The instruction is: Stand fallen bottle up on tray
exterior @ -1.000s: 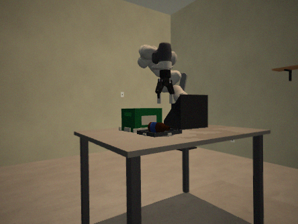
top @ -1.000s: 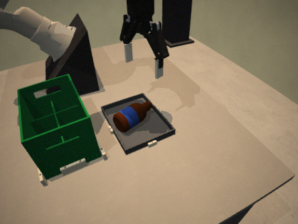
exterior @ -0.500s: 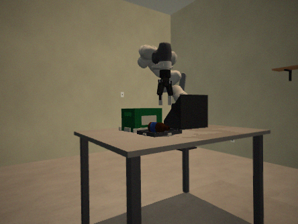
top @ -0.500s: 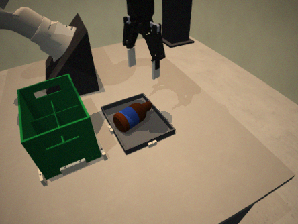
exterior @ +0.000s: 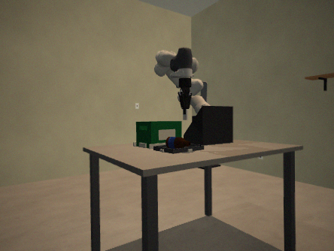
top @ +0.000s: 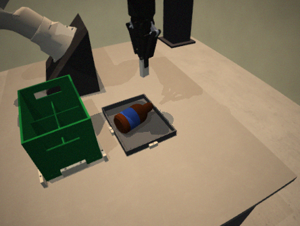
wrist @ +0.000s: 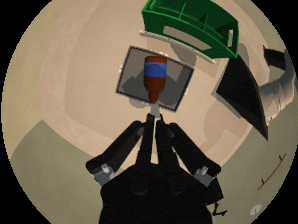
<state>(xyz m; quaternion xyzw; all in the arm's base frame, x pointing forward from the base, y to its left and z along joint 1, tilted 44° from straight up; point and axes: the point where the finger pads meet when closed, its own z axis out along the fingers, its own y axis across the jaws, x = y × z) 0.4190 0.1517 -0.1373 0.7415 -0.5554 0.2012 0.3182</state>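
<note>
Right now the bottle is 2 cm ahead of my hand, 5 cm to the right of it and 18 cm below it. From my hand the other things lie so: green crate (2 cm behind, 31 cm to the right, 13 cm below); dark tray (2 cm ahead, 5 cm to the right, 21 cm below).
</note>
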